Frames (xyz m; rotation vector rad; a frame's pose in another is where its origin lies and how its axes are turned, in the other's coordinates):
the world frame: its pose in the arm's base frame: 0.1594 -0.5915 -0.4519 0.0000 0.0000 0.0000
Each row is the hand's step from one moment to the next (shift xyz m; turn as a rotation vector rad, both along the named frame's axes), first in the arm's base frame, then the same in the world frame.
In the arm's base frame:
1: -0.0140 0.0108 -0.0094 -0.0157 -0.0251 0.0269
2: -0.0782 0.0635 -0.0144 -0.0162 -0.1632 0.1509
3: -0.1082 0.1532 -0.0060 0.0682 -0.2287 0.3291
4: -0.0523 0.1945 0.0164 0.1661 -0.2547 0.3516
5: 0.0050 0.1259 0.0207 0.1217 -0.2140 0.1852
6: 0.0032 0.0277 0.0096 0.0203 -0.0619 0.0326
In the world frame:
1: -0.0140 0.0108 -0.0094 -0.0157 -0.0251 0.0269
2: -0.0782 0.0635 -0.0144 -0.0162 -0.1632 0.1509
3: -0.1082 0.1532 -0.0060 0.0682 -0.2287 0.3291
4: -0.0523 0.1945 0.0164 0.1661 -0.2547 0.3516
5: 0.0050 0.1259 0.0207 0.1217 -0.2140 0.1852
6: 0.0032 0.0277 0.0096 0.0203 -0.0619 0.0326

